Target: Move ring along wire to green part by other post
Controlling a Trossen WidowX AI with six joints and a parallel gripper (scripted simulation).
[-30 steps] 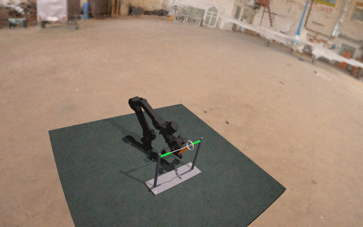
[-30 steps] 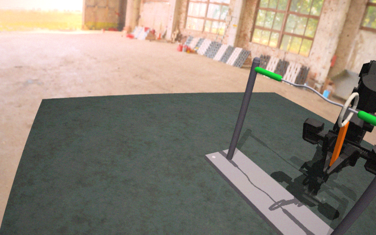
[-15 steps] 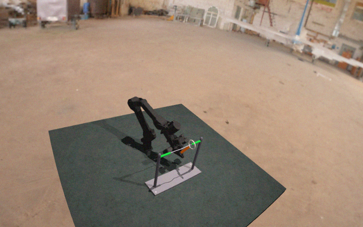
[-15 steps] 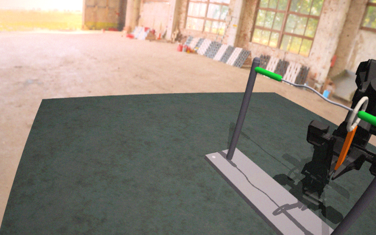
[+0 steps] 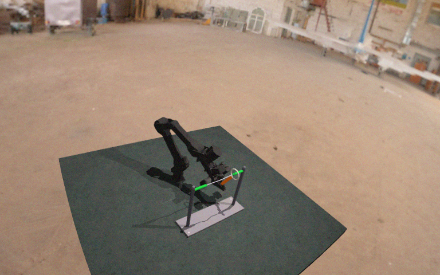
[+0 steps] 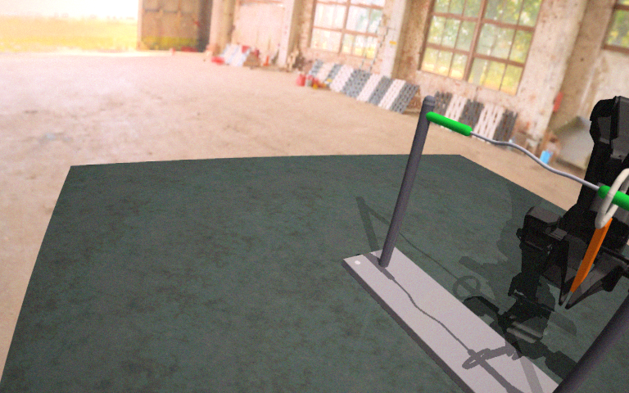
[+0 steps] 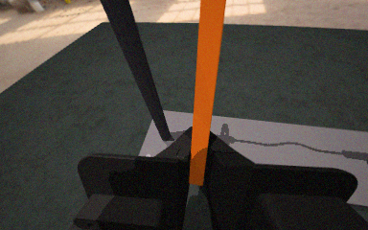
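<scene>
My gripper tip is now 100 mm below the ring with orange handle and 20 mm short of it.
</scene>
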